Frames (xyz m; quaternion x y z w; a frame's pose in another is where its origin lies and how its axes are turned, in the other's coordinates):
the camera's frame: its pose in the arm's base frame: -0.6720 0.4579 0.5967 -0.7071 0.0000 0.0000 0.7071
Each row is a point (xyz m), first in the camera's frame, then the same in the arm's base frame.
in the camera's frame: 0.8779 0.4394 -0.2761
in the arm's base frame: 0.2059 0.1818 0.1573
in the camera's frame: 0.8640 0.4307 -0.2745
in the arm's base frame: 0.1920 0.1834 0.1660
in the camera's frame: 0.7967 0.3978 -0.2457
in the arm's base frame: 0.1247 0.2122 0.1989
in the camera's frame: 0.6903 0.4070 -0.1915
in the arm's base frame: 0.0183 0.2664 0.1897
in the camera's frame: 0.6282 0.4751 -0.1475
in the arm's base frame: -0.0438 0.3104 0.1216
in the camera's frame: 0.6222 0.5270 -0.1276
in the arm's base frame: -0.0498 0.3303 0.0697
